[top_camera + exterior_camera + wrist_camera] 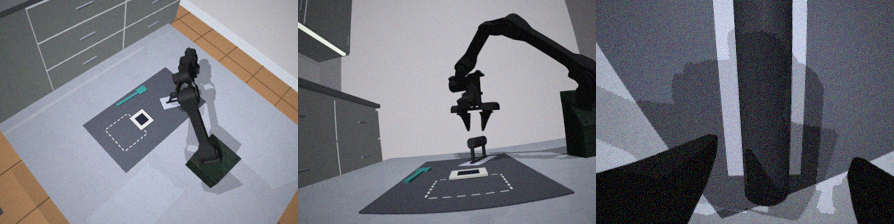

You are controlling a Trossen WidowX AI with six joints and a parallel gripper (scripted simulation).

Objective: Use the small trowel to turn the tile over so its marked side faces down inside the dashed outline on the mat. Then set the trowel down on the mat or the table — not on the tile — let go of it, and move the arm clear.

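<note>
Now: gripper tip 50 mm short of the dark mat, 200 mm to the right of it and 130 mm above it. Also, from my gripper tip: teal trowel (190 mm ahead, 180 mm to the left, 110 mm below); then white tile (40 mm ahead, 260 mm to the left, 110 mm below).
</note>
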